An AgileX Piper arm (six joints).
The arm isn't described. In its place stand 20 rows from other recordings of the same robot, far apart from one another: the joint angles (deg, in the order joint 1, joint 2, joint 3, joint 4, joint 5, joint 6), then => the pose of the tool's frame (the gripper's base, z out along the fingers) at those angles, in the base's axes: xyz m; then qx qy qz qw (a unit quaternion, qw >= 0).
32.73 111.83 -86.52 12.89 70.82 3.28 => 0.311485, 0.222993, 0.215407, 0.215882, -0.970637, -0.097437, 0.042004
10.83 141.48 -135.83 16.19 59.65 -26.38 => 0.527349, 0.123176, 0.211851, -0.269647, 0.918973, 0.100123, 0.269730
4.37 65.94 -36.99 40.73 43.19 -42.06 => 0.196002, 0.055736, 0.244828, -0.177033, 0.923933, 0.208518, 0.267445
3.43 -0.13 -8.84 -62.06 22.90 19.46 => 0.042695, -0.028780, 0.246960, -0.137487, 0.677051, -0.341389, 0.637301
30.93 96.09 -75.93 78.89 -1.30 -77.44 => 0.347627, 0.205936, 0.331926, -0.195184, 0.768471, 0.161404, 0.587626
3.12 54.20 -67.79 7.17 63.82 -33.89 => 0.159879, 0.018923, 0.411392, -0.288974, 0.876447, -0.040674, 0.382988
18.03 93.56 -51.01 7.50 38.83 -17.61 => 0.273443, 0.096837, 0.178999, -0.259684, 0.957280, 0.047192, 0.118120
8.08 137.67 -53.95 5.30 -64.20 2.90 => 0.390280, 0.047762, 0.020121, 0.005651, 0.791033, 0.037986, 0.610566
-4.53 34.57 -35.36 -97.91 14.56 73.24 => 0.121763, -0.032377, 0.374201, -0.022350, 0.658407, -0.269890, 0.702254
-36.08 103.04 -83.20 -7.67 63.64 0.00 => 0.290771, -0.225344, 0.257957, 0.285051, 0.951213, -0.090529, 0.075797
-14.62 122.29 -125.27 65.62 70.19 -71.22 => 0.468876, -0.041718, 0.366948, -0.337620, 0.744848, 0.257263, 0.514810
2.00 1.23 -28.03 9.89 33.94 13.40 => 0.010255, 0.009090, 0.315713, 0.089291, 0.712182, 0.176122, 0.673650
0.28 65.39 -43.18 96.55 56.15 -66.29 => 0.214130, 0.076129, 0.335859, -0.092504, 0.727061, 0.512334, 0.447592
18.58 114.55 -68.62 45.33 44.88 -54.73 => 0.341316, 0.162909, 0.139798, -0.339586, 0.896767, 0.257340, 0.119441
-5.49 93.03 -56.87 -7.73 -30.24 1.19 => 0.369096, -0.029282, 0.290195, -0.023774, 0.713759, -0.042889, 0.698672
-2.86 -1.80 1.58 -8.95 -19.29 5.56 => 0.047247, 0.002322, 0.234799, -0.021759, 0.542339, -0.028229, 0.839403
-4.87 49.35 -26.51 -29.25 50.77 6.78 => 0.123312, -0.045074, 0.230329, -0.023502, 0.958129, -0.218793, 0.183210
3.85 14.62 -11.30 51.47 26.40 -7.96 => 0.066420, 0.036194, 0.238147, 0.144160, 0.777524, 0.354678, 0.498876
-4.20 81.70 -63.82 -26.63 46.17 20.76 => 0.292185, -0.050961, 0.302282, 0.095867, 0.939326, -0.163169, 0.286096
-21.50 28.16 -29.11 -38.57 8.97 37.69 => 0.096243, -0.047419, 0.336443, 0.163212, 0.694853, -0.167791, 0.679991
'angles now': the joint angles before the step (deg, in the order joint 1, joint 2, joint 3, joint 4, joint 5, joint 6). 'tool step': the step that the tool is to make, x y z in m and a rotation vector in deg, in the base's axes. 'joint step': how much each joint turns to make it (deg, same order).
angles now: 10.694 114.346 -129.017 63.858 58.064 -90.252
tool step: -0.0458 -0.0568 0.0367 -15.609 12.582 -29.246
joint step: -1.058 -10.905 -0.104 -43.023 5.789 36.736
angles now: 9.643 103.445 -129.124 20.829 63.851 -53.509
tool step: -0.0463 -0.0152 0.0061 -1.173 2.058 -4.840
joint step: -0.076 -10.948 12.460 -4.948 -0.495 4.196
